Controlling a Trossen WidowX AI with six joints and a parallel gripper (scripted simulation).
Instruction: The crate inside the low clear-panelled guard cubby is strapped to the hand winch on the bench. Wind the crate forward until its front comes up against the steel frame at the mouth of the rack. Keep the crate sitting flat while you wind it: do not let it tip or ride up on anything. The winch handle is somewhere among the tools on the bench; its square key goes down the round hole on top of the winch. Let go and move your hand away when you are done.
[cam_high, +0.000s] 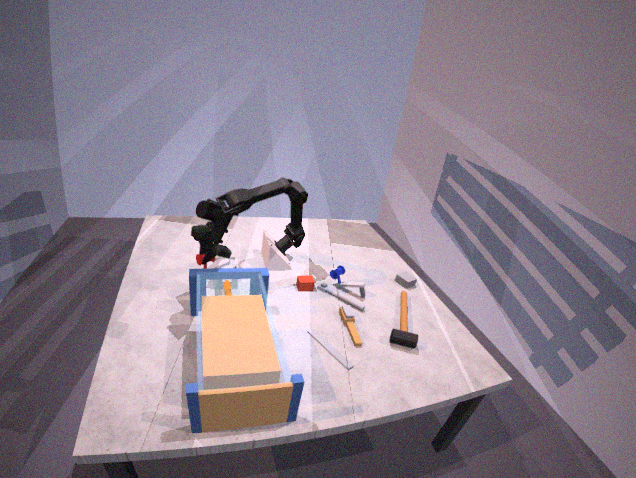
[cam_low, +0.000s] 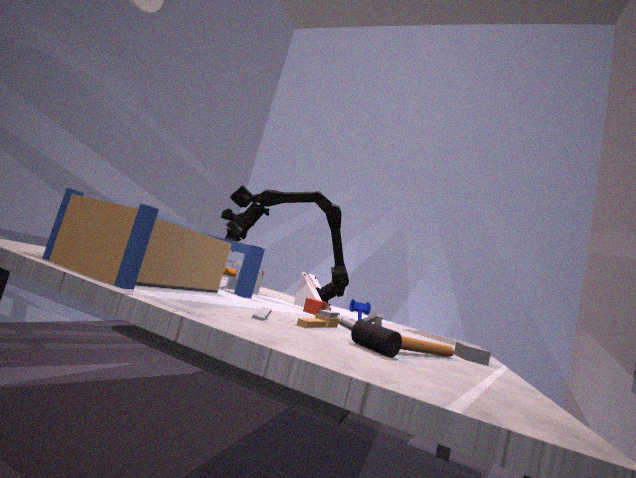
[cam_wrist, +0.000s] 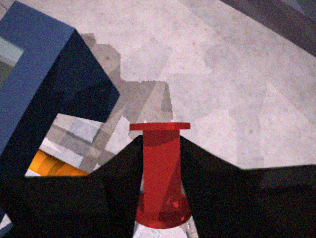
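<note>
Now: the winch handle 3 cm behind my gripper tip, 4 cm to the left of it and 3 cm below it. Also, from my gripper tip: red winch handle grip 1 cm behind, 1 cm to the left; pale winch body 9 cm behind, 8 cm to the left, 10 cm below; clear-panelled cubby 32 cm ahead, 12 cm to the left, 2 cm below.
</note>
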